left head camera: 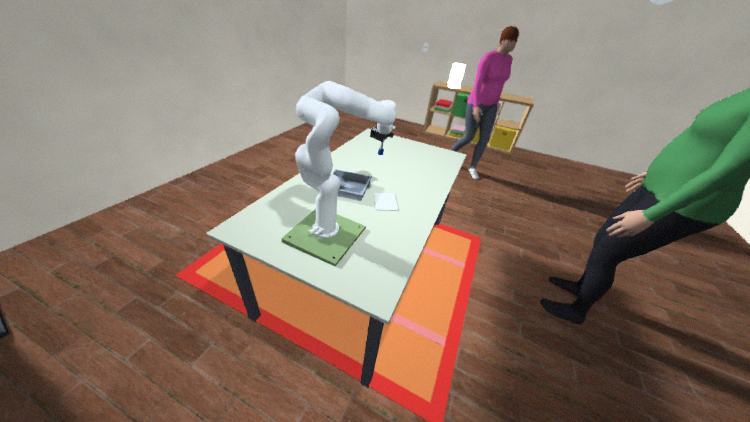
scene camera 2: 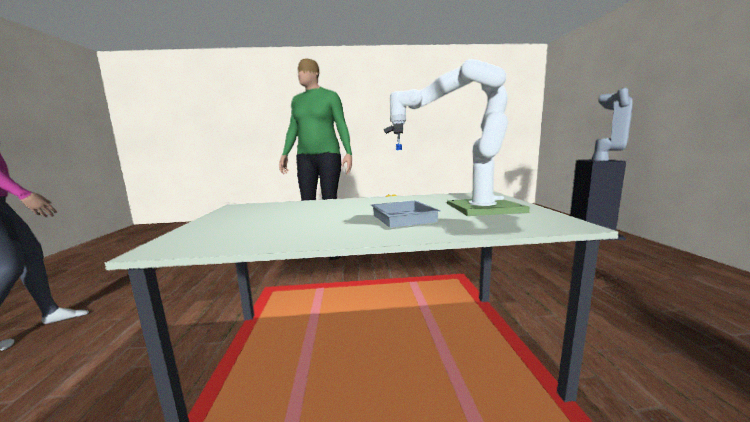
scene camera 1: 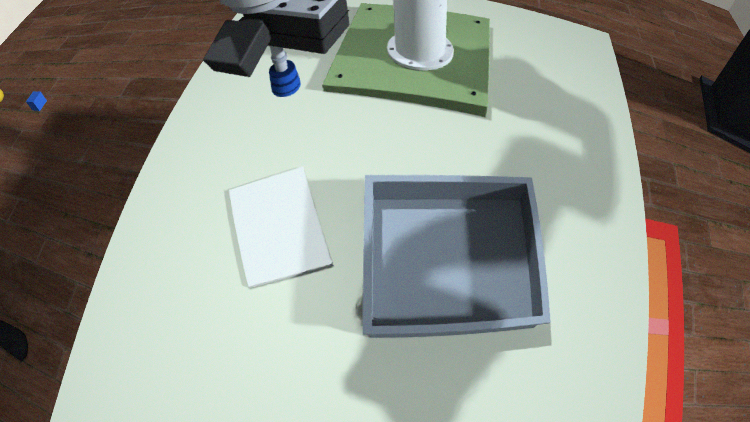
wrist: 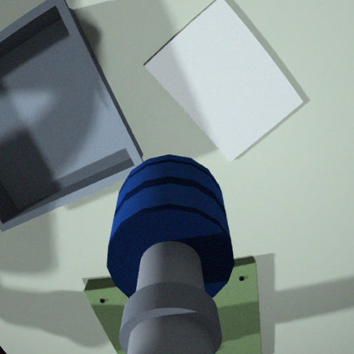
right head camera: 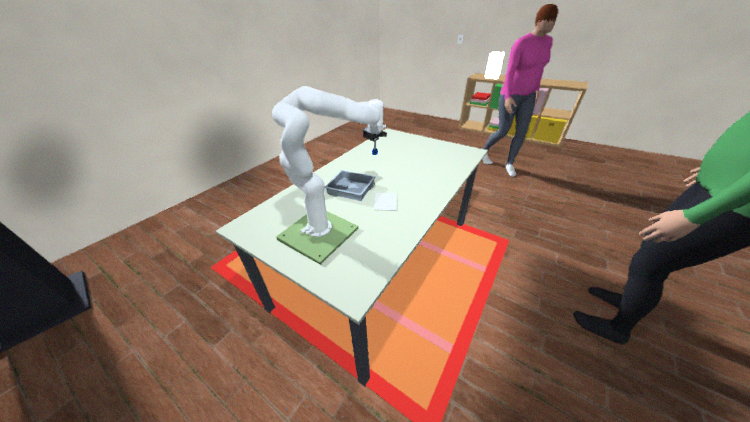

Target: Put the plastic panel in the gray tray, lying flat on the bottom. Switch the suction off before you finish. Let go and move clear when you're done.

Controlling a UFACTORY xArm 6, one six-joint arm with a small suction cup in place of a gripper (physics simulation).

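Where they show: hand, its tool point: (left head camera: 380,153) (scene camera 2: 398,149) (scene camera 1: 286,86) (right head camera: 374,153); arm's base, origin of its link: (left head camera: 326,228) (scene camera 2: 482,203) (scene camera 1: 420,50) (right head camera: 319,228).
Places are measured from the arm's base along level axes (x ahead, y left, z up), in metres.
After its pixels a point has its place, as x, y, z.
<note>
The plastic panel (left head camera: 386,201) {0.420, -0.077, -0.016} (right head camera: 386,201) {0.420, -0.077, -0.017} (scene camera 1: 277,228) {0.425, -0.063, -0.016} (wrist: 225,80) is a thin white rectangle. It lies flat on the table beside the gray tray (left head camera: 350,195) {0.301, 0.099, 0.001} (right head camera: 343,193) {0.282, 0.144, 0.006} (scene camera 1: 368,251) {0.425, 0.080, 0.027} (scene camera 2: 411,218) {0.344, 0.297, 0.004} (wrist: 70,194), apart from it and turned at an angle to it. The tray is open at the top and shows a bare, partly shadowed bottom. My gripper (left head camera: 380,152) (right head camera: 374,151) (scene camera 1: 284,86) (scene camera 2: 399,147) (wrist: 170,200), a blue suction cup, hangs high above the table and holds nothing. The panel does not show in scene camera 2.
The arm stands on a green base plate (left head camera: 298,238) {-0.133, 0.044, 0.002} (right head camera: 293,238) {-0.131, 0.028, 0.002} (scene camera 1: 409,91) {0.120, 0.021, 0.001} (scene camera 2: 516,208) {-0.122, 0.112, 0.000} (wrist: 245,320) on the table (left head camera: 251,225) {-0.204, 0.300, -0.023}. A person in green (left head camera: 687,152) (scene camera 2: 318,120) and a person in pink (left head camera: 491,78) (right head camera: 527,68) stand away from the table.
</note>
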